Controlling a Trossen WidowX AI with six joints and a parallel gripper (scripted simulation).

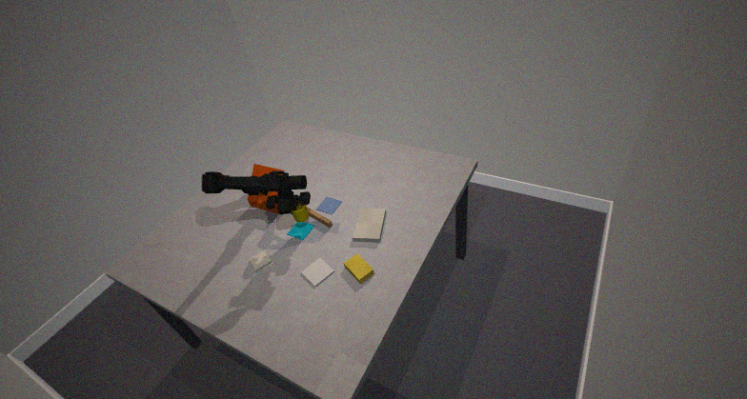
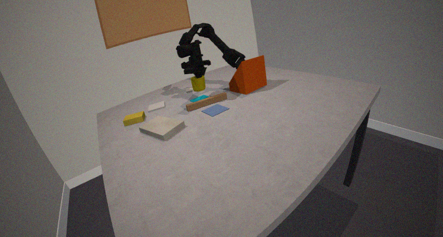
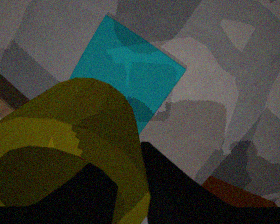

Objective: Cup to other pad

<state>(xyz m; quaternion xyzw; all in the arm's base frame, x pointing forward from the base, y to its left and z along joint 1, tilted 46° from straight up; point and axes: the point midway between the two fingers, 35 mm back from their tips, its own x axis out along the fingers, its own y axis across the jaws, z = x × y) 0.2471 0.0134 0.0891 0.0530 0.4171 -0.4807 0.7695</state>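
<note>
My gripper tip is 20 mm short of the teal pad, 10 mm to the left of it and 100 mm above it. From my gripper tip the other things lie so: blue pad (30 mm ahead, 180 mm to the left, 100 mm below); then yellow-olive cup (20 mm ahead, 20 mm to the left); then wooden bar (20 mm ahead, 90 mm to the left, 90 mm below).
</note>
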